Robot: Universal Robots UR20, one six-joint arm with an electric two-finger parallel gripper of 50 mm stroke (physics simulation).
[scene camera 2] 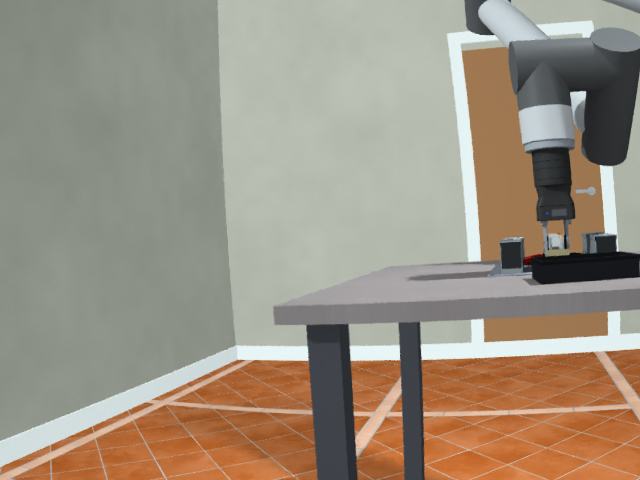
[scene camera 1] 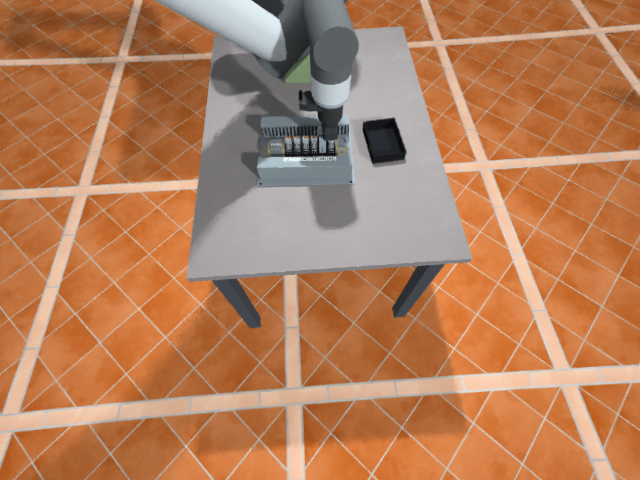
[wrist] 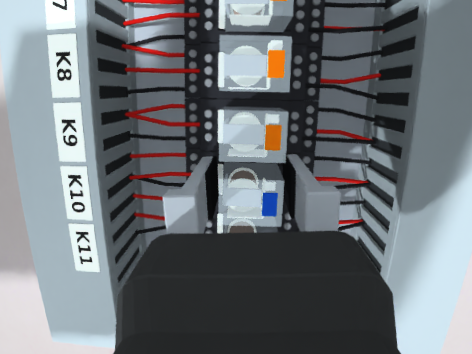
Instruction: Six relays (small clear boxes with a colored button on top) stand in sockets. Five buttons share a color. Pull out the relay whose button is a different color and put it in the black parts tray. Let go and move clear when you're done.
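Places are measured from the arm's base along level axes (x right, y ahead, z up), in centimetres.
Where they show: gripper, fingertip midpoint: (scene camera 1: 322, 146) (wrist: 250, 175).
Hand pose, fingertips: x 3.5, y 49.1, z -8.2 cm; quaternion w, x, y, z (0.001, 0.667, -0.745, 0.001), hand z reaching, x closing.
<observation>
Each offset is from my fingertips to the top centre of the thing. Level surfaces: height alone.
My gripper (scene camera 2: 556, 242) (wrist: 250, 175) points down over the relay row. Its fingers are shut on the relay with the blue button @[dx -0.2, dy +0.1, dz +3.9 cm] (wrist: 270, 204), beside label K10; this relay stands in line with the others in its socket. Neighbouring relays have orange buttons: one beside K9 @[dx +2.6, dy -0.4, dz +3.9 cm] (wrist: 273, 137) and one beside K8 @[dx +5.3, dy -0.9, dz +3.9 cm] (wrist: 276, 64). A further relay @[dx -3.0, dy +0.5, dz +3.9 cm] (wrist: 241, 228) beyond the blue one is mostly hidden by the gripper body in the wrist view, its button too. In scene camera 1 the fingertips are hard to make out. The black parts tray @[dx -21.6, dy +0.0, dz +0.5 cm] (scene camera 1: 387, 159) (scene camera 2: 584, 269) stands right of the relay panel and looks empty.
Grey slotted wire ducts @[dx +7.0, dy +8.0, dz +3.2 cm] (scene camera 1: 310, 172) (scene camera 2: 511, 256) rise along both long sides of the relay row. Red and black wires run from them to the sockets. The panel stands on a grey table @[dz -3.1 cm] (scene camera 1: 258, 227). A green surface (scene camera 1: 298, 73) shows behind, partly hidden by the arm.
</observation>
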